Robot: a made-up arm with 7 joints.
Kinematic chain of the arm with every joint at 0, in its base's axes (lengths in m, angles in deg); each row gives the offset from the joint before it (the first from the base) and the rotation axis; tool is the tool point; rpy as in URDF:
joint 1: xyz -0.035 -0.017 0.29 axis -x
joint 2: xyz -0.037 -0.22 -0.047 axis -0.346 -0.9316 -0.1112
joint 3: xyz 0.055 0.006 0 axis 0.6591 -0.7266 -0.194
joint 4: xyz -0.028 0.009 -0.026 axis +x
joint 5: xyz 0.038 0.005 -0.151 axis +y
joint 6: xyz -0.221 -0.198 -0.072 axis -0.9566 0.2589 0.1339
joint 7: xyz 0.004 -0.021 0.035 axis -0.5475 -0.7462 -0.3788
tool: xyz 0.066 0.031 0.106 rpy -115.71 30.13 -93
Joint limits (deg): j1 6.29..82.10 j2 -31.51..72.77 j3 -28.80..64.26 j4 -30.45..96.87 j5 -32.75..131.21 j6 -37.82..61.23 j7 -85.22..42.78
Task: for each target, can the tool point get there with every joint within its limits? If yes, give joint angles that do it. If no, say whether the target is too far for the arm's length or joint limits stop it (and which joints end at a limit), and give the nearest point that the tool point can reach.
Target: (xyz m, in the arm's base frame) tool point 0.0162 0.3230 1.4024
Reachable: no: too far | nearest point 0.0156 0.0926 0.7922 | short by 0.652 m
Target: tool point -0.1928 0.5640 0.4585
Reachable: no: joint limits stop it (at a limit: joint 1, joint 2, joint 3, joint 4, joint 6) | nearest point -0.1051 0.2121 0.5746 | short by 0.381 m
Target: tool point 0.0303 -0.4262 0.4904
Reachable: yes | joints 23.85 39.85 12.64 -3.30 99.38 -24.54 -37.39
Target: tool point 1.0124 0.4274 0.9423
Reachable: no: too far | nearest point 0.2711 0.0735 0.6065 | short by 0.887 m
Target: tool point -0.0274 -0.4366 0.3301
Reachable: yes | joints 21.96 62.91 -19.75 33.84 25.91 5.29 -36.53
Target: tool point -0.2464 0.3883 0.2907
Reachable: no: joint limits stop it (at a limit: joint 1, joint 2, joint 4, joint 5, joint 6, joint 7) | nearest point -0.1196 0.1631 0.1779 | short by 0.282 m
